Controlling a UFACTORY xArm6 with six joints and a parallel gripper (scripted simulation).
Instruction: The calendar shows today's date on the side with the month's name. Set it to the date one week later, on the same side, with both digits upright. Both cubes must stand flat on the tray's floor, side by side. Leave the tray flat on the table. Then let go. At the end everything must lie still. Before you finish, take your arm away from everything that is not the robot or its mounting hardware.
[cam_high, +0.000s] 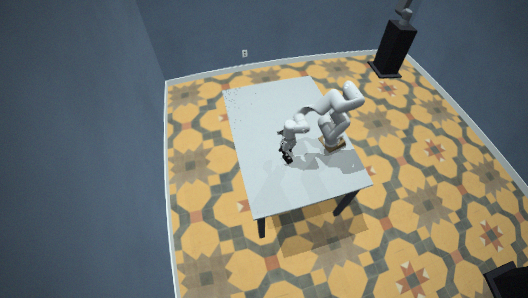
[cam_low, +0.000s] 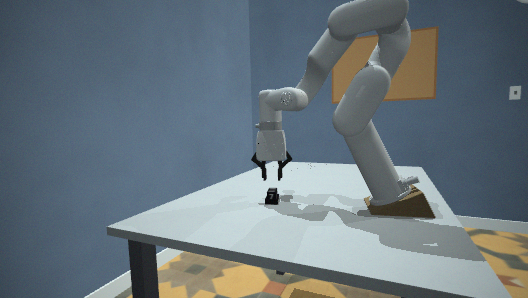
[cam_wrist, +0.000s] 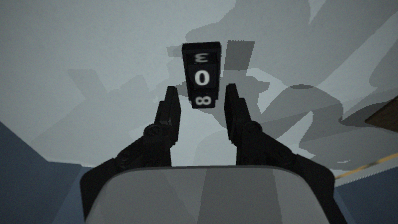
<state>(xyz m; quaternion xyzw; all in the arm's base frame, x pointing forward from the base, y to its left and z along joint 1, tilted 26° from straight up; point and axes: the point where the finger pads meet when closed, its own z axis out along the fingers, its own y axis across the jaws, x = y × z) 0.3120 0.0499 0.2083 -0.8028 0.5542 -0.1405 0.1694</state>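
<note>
The black calendar tray lies 10 mm behind my hand, 10 mm to the left of it and 80 mm below it.
</note>
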